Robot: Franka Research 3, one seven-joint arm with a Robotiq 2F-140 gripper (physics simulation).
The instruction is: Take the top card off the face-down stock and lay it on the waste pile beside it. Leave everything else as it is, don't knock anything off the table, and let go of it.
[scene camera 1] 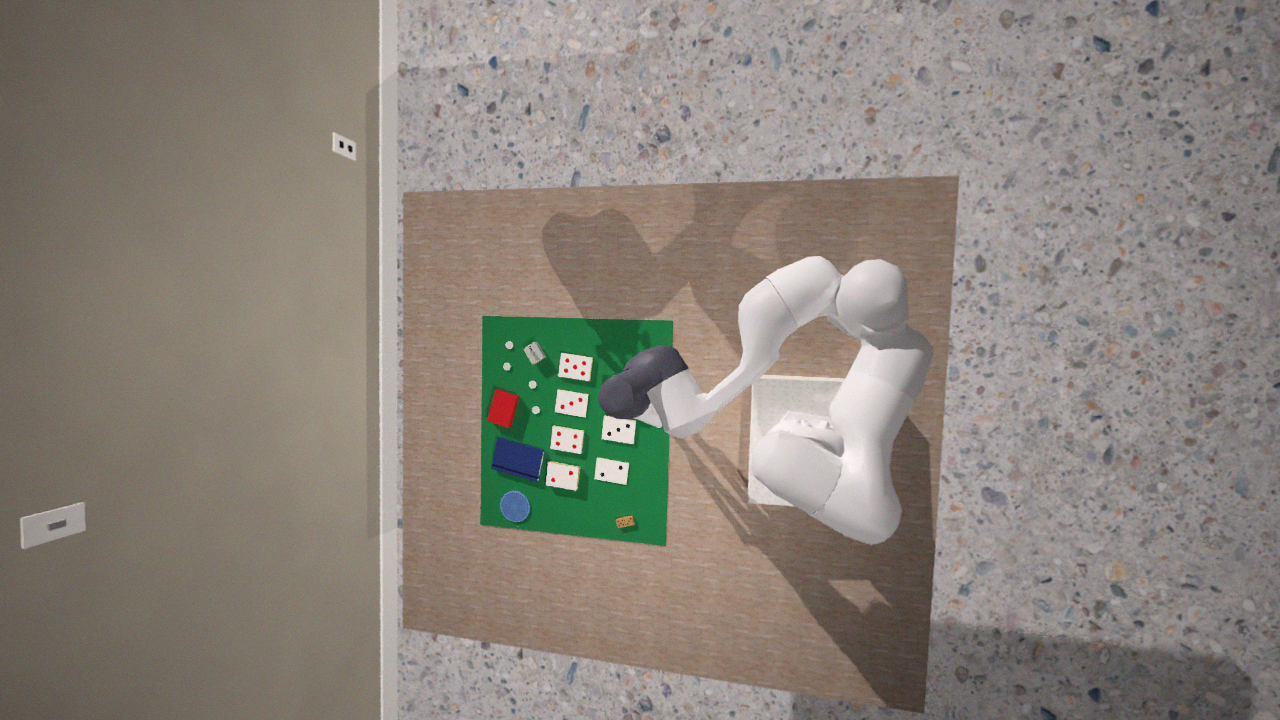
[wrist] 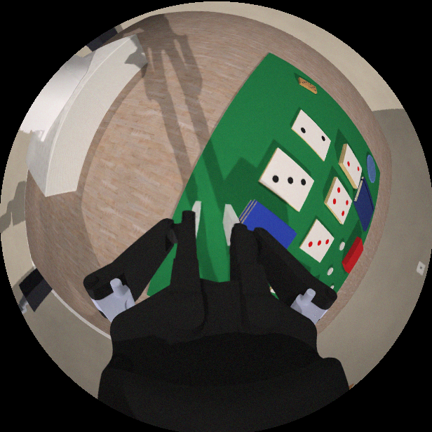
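The face-down stock [wrist: 267,225] is a blue-backed stack of cards on the green mat [wrist: 240,120] [scene camera 1: 640,523]; in the scene view the arm hides it. Beside it lies a face-up white pile with three black dots [wrist: 286,179] [scene camera 1: 618,430]. Another white card or pile with two black dots [wrist: 311,135] [scene camera 1: 611,471] lies further along. My gripper [wrist: 211,211] points down over the mat, its pale fingertips a small gap apart with nothing between them. The right fingertip is beside the stock's near end in the wrist view; whether they touch is unclear. The arm hides the fingers in the scene view.
Face-up cards with red dots [scene camera 1: 575,366] [scene camera 1: 571,402] [scene camera 1: 566,439] [scene camera 1: 563,475] form a row. Around them are a red block [scene camera 1: 503,408], a dark blue box [scene camera 1: 517,458], a blue disc [scene camera 1: 514,506], an orange domino-like block [scene camera 1: 624,521], a grey object [scene camera 1: 534,352] and small white pieces [scene camera 1: 532,385].
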